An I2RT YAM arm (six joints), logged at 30 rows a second.
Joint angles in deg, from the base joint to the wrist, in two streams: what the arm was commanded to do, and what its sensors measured. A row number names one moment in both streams.
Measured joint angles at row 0:
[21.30 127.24 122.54 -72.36 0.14 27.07]
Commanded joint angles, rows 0 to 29:
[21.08 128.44 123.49 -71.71 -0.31 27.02]
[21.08 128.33 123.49 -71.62 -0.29 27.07]
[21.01 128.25 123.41 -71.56 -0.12 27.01]
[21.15 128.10 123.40 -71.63 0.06 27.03]
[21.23 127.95 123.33 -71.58 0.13 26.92]
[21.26 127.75 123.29 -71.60 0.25 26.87]
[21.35 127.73 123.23 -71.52 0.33 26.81]
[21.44 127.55 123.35 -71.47 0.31 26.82]
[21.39 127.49 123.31 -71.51 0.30 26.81]
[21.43 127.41 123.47 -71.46 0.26 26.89]
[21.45 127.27 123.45 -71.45 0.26 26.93]
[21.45 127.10 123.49 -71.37 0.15 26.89]
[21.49 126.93 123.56 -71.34 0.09 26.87]
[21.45 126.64 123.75 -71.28 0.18 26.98]
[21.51 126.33 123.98 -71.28 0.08 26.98]
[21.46 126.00 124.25 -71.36 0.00 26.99]
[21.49 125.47 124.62 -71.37 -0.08 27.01]
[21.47 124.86 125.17 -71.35 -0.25 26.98]
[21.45 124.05 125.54 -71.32 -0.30 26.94]
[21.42 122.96 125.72 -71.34 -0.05 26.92]
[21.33 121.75 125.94 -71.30 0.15 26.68]
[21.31 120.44 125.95 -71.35 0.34 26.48]
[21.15 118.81 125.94 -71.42 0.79 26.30]
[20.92 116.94 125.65 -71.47 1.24 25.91]
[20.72 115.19 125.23 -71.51 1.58 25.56]
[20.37 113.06 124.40 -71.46 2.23 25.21]
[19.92 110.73 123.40 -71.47 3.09 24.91]
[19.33 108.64 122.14 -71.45 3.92 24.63]
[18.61 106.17 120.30 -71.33 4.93 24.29]
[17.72 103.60 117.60 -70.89 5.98 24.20]
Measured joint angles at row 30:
[20.01 111.04 120.55 -71.18 1.98 25.34]
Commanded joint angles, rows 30 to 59:
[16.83 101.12 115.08 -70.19 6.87 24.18]
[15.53 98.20 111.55 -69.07 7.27 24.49]
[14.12 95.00 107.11 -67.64 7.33 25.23]
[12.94 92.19 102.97 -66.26 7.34 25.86]
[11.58 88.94 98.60 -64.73 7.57 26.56]
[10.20 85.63 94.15 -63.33 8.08 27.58]
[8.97 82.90 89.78 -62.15 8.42 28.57]
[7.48 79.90 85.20 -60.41 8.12 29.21]
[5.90 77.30 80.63 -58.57 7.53 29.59]
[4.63 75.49 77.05 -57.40 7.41 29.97]
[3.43 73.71 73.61 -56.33 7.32 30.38]
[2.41 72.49 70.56 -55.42 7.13 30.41]
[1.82 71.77 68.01 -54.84 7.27 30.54]
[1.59 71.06 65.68 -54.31 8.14 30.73]
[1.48 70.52 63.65 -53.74 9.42 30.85]
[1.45 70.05 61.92 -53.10 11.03 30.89]
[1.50 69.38 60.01 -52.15 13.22 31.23]
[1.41 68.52 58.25 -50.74 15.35 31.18]
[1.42 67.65 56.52 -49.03 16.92 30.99]
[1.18 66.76 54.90 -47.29 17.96 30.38]
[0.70 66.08 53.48 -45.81 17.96 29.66]
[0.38 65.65 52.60 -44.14 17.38 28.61]
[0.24 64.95 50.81 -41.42 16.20 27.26]
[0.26 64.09 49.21 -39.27 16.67 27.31]
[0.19 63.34 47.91 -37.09 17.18 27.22]
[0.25 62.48 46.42 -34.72 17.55 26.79]
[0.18 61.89 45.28 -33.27 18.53 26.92]
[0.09 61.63 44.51 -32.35 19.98 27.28]
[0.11 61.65 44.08 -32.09 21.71 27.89]
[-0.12 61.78 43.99 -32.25 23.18 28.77]
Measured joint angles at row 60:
[0.27 62.59 44.62 -38.54 17.87 28.03]
